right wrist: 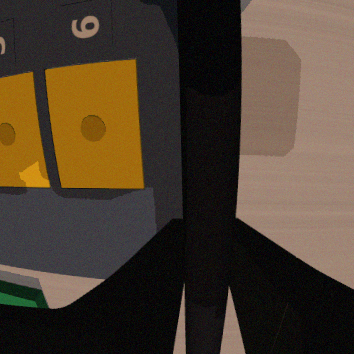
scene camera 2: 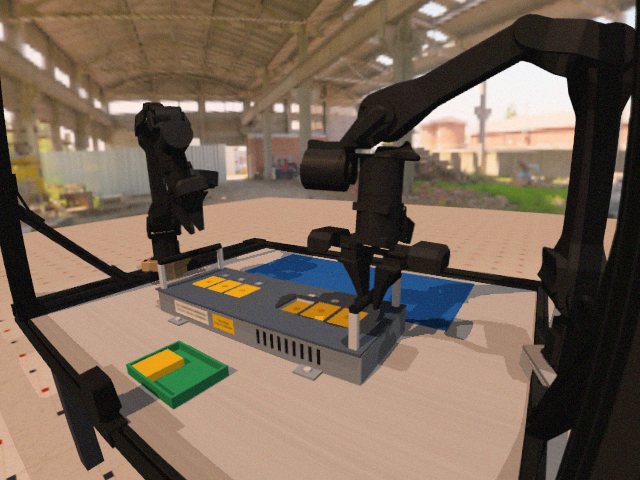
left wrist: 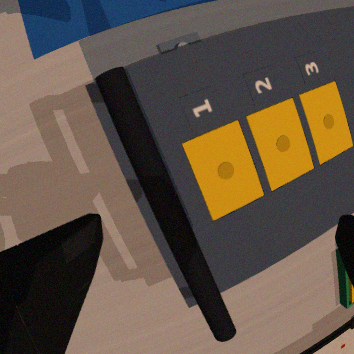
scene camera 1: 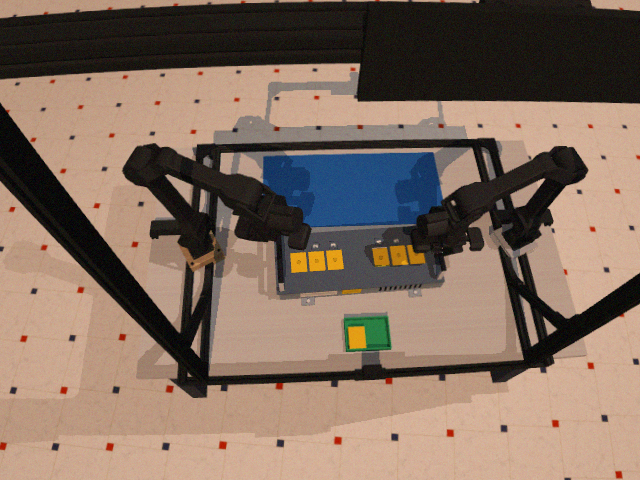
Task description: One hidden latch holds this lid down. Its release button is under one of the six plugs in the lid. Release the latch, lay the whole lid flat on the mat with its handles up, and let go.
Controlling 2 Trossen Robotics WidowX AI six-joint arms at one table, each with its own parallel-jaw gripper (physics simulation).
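Pixels of known places: left gripper, fingertip midpoint: (scene camera 2: 197, 232) (left wrist: 225, 229) (scene camera 1: 283, 243); right gripper, fingertip midpoint: (right wrist: 203, 229) (scene camera 2: 370, 307) (scene camera 1: 438, 255); left arm's base at its link origin: (scene camera 1: 199, 245); right arm's base at its link origin: (scene camera 1: 515, 238).
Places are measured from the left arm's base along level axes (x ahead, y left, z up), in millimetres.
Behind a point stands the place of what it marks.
The dark grey lid (scene camera 1: 356, 263) @[y -274, x 348, z 2 mm] (scene camera 2: 268, 304) @[y -295, x 371, z 2 mm] (left wrist: 240, 225) @[y -226, x 191, z 2 mm] lies on the grey box (scene camera 2: 379, 356) @[y -389, x 556, z -35 mm]. Three yellow plug squares show at its left and three at its right, including plug 1 (left wrist: 237, 187) @[y -204, x 211, z 2 mm] and plug 6 (right wrist: 110, 155) @[y -351, x 510, z 2 mm]. My left gripper (scene camera 2: 196, 227) @[y -164, x 185, z 103 mm] (left wrist: 225, 229) @[y -164, x 185, z 103 mm] is open and empty, above the black left handle (scene camera 2: 188, 254) @[y -181, x 169, z 59 mm] (left wrist: 160, 190) @[y -147, x 179, z 64 mm], with its fingers apart on either side of it in the left wrist view. My right gripper (scene camera 2: 369, 301) @[y -383, x 541, z 40 mm] (right wrist: 204, 229) @[y -383, x 541, z 40 mm] is shut on the black right handle (right wrist: 210, 150) @[y -351, x 558, z 64 mm]. Its fingertips are partly hidden in scene camera 1.
The blue mat (scene camera 1: 351, 191) @[y -44, x 488, z -45 mm] (scene camera 2: 434, 299) @[y -148, x 689, z -45 mm] lies behind the box. A green tray (scene camera 1: 379, 333) @[y -463, x 302, z -42 mm] (scene camera 2: 199, 379) @[y -457, x 312, z -42 mm] holding a yellow block (scene camera 1: 356, 337) @[y -443, x 240, z -31 mm] (scene camera 2: 158, 364) @[y -449, x 246, z -30 mm] stands in front. Small grey tabs (scene camera 1: 308, 300) @[y -285, x 187, z -39 mm] (scene camera 2: 307, 372) @[y -424, x 456, z -42 mm] stick out at the box's foot. Black frame bars (scene camera 1: 289, 379) @[y -440, x 37, z -52 mm] surround the table.
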